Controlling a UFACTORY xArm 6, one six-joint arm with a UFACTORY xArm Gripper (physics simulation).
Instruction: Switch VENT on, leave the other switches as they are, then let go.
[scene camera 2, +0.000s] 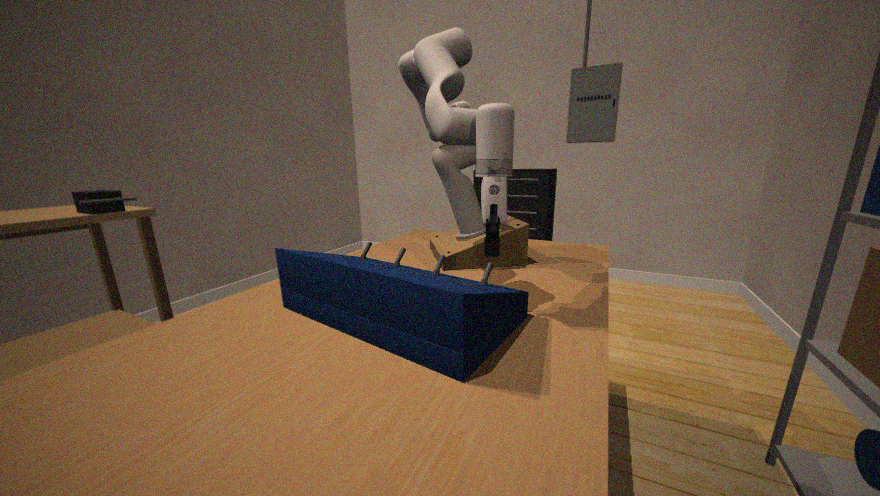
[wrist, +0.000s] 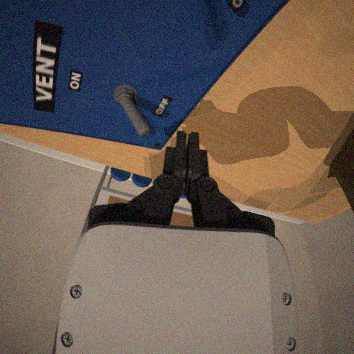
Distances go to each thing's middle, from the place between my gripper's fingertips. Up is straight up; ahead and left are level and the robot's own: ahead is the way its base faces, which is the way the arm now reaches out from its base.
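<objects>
Blue switch panel (scene camera 2: 449, 324): 200 mm to the right of my gripper, 70 mm ahead of it, 60 mm below it.
</objects>
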